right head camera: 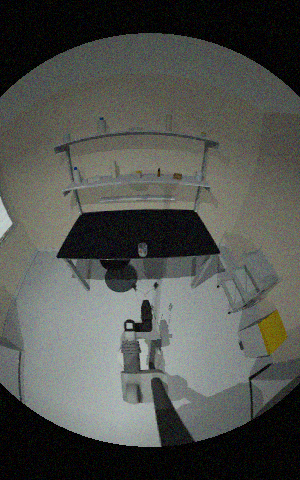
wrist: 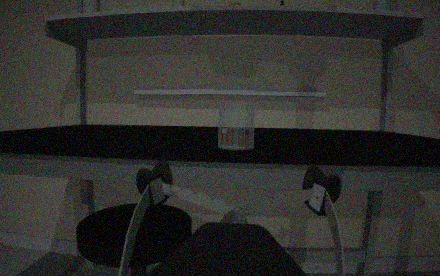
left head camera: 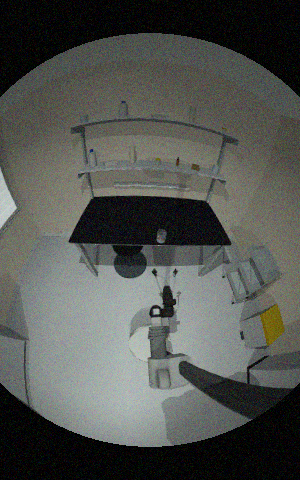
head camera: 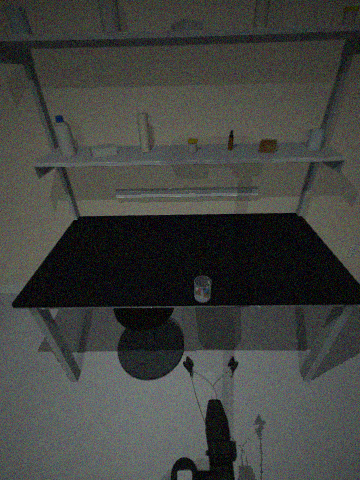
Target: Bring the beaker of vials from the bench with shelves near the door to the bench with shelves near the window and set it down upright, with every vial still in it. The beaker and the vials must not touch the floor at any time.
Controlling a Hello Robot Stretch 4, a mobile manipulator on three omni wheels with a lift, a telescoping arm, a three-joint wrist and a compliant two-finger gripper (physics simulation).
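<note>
The clear beaker [head camera: 202, 289] [left head camera: 161, 236] [right head camera: 142, 249] [wrist: 236, 120] stands upright on the black top of the bench with shelves [head camera: 125, 260] [left head camera: 120, 220] [right head camera: 100, 232], near its front edge. Several vials [wrist: 236, 137] with coloured caps show inside it; their exact number is unclear. My gripper [head camera: 210, 366] [left head camera: 165, 272] [right head camera: 145, 286] [wrist: 237, 179] is open with nothing between its fingers. It is in front of the bench, clearly apart from the beaker. In the wrist view the beaker is beyond the fingertips, slightly above them in the picture. Which of the two benches this is, I cannot tell.
A round black stool [head camera: 143, 317] [wrist: 133, 234] is partly under the bench, left of my gripper. Bottles and small containers stand on the shelf [head camera: 170, 161]. At the right are a grey rack-like object and a yellow-sided box [left head camera: 274, 325] [right head camera: 273, 332]. A bright panel [left head camera: 6, 202] shows at far left.
</note>
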